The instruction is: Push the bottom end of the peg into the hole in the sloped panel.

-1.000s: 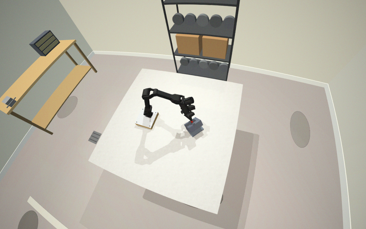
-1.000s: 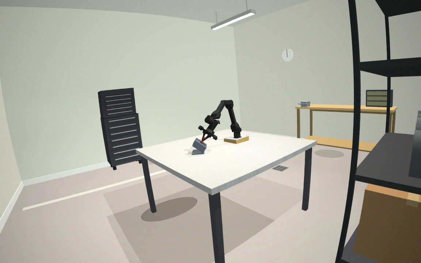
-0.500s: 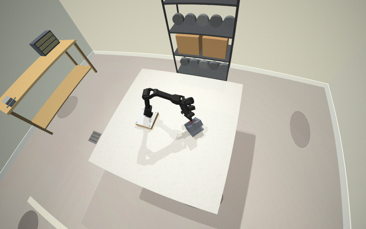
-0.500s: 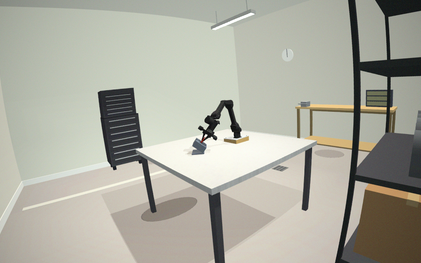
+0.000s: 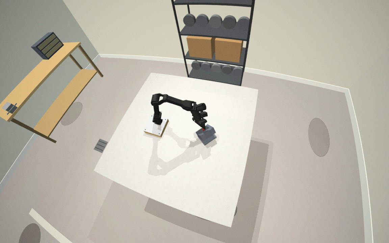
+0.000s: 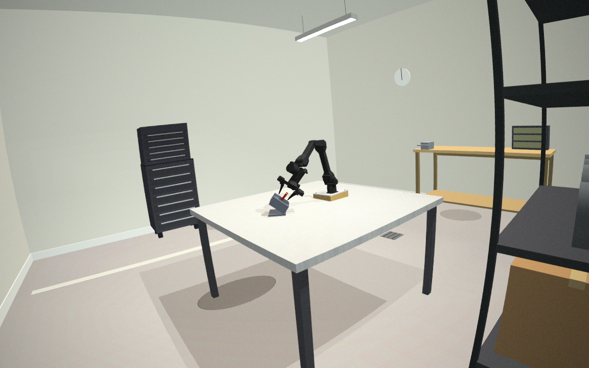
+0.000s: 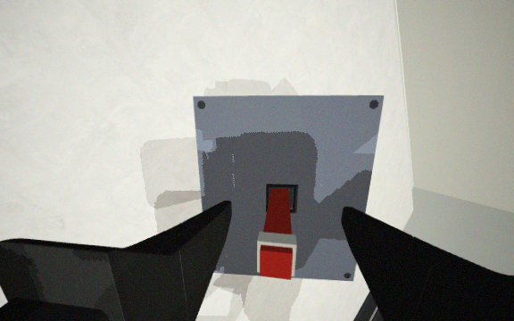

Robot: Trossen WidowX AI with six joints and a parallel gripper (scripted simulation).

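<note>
The red square peg is 1 cm behind my gripper tip, 1 cm to the left of it and 1 cm above it. Also, from my gripper tip: grey sloped panel (2 cm ahead, 2 cm to the right, 4 cm below).
</note>
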